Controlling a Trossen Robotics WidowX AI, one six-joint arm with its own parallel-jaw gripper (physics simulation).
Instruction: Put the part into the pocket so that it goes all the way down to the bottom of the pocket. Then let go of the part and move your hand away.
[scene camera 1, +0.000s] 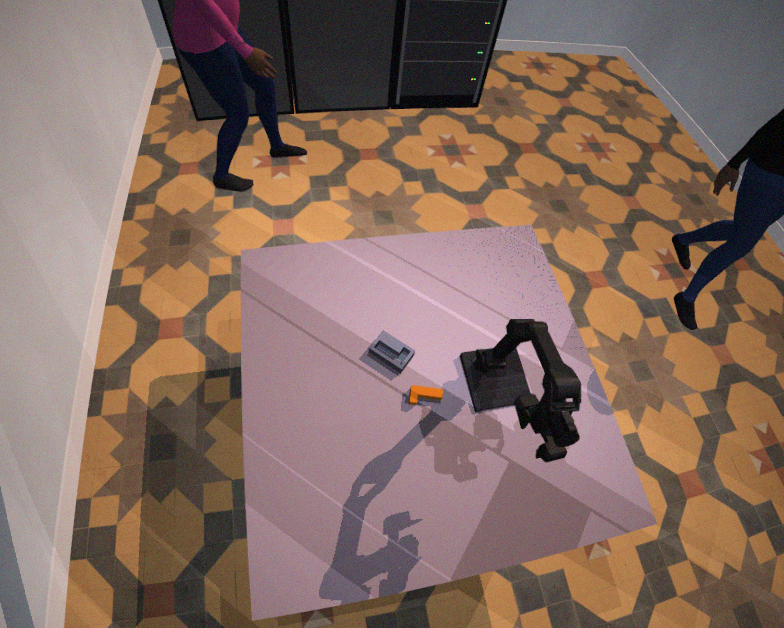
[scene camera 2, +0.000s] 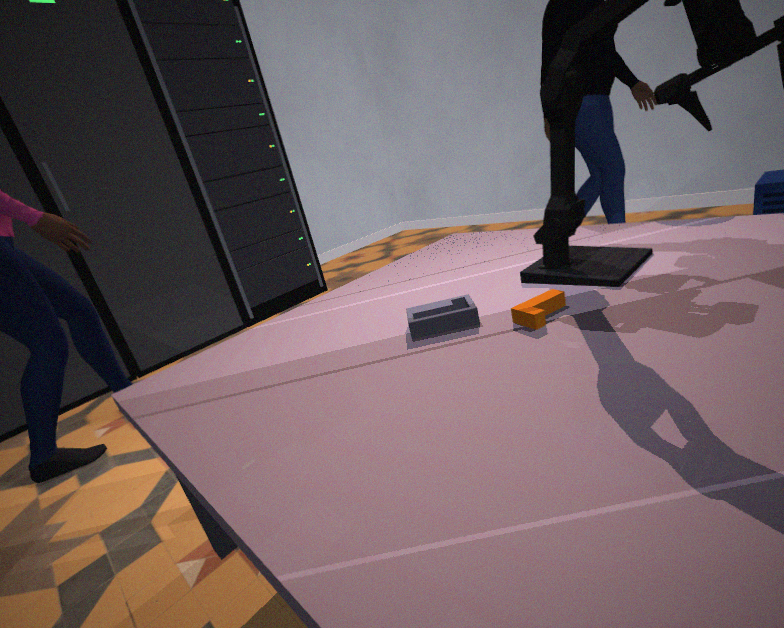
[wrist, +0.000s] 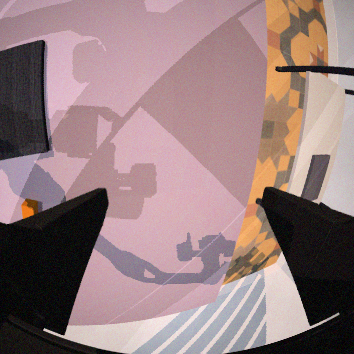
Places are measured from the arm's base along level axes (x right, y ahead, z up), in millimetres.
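Pixels of known places: gripper, fingertip midpoint: (scene camera 1: 529, 442) (scene camera 2: 747, 114) (wrist: 186, 195); arm's base, origin of the base link: (scene camera 1: 482, 364) (scene camera 2: 556, 264).
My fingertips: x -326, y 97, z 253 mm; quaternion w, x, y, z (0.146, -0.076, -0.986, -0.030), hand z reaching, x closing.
Note:
For each thing: its top centre in the pictures, then the offset to it from my fingertips. Level surfaces: height alone.
- orange L-shaped part, middle of its top: (scene camera 2: 543, 301) (wrist: 34, 227) (scene camera 1: 426, 395) dy +144, dx +287, dz -246 mm
- grey block, middle of its top: (scene camera 2: 439, 307) (scene camera 1: 392, 349) dy +195, dx +484, dz -240 mm
- pink table, its level: dz -276 mm
The orange L-shaped part (scene camera 1: 426, 393) (scene camera 2: 530, 317) (wrist: 28, 209) lies flat on the pink table, between the pocket block and the arm's base; a small piece of it shows at the left edge of the wrist view. The grey block (scene camera 1: 384, 360) (scene camera 2: 445, 324) with the pocket in its top sits a short way from the part, apart from it. The pocket is empty. My gripper (scene camera 1: 533, 435) (wrist: 186, 195) is open and empty, high above the table on the side of the base away from the block. In scene camera 2 it is partly cut off at the upper right.
The arm's black base plate (scene camera 1: 497, 385) (scene camera 2: 602, 264) (wrist: 22, 100) sits on the pink table (scene camera 1: 307, 457) (scene camera 2: 392, 457). Arm shadows fall across the table. Two people (scene camera 1: 229, 98) (scene camera 2: 602, 130) stand beyond the table. Dark cabinets (scene camera 1: 346, 52) (scene camera 2: 215, 150) stand against the back wall.

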